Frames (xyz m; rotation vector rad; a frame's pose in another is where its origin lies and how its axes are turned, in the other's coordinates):
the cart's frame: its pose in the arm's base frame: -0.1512 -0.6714 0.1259 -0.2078 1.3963 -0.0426
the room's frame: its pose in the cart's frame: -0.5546 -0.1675 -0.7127 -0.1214 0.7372 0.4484
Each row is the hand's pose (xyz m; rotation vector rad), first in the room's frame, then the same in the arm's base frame.
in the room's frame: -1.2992 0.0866 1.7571 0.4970 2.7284 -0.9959
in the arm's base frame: 1.2296 -0.5283 0.7083 0.7868 -1.1941 0.6047
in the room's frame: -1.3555 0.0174 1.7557 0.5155 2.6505 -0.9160
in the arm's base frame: 1.2687 -0.6040 0.7348 0.7434 -1.2974 0.5961
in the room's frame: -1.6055 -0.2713 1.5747 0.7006 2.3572 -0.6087
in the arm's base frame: 1.2993 -0.9660 0.9506 0.4830 -1.6475 0.6413
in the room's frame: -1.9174 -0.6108 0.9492 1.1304 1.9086 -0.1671
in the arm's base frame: 1.0119 -1.4982 1.4385 -0.1000 -1.9895 0.8621
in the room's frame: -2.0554 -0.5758 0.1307 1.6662 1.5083 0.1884
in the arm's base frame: 0.4258 -1.6928 1.9942 -0.7442 -1.9461 1.2300
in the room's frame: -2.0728 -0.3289 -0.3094 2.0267 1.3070 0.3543
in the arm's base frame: 0.0522 -1.5705 2.3111 -1.0728 -1.7102 1.4778
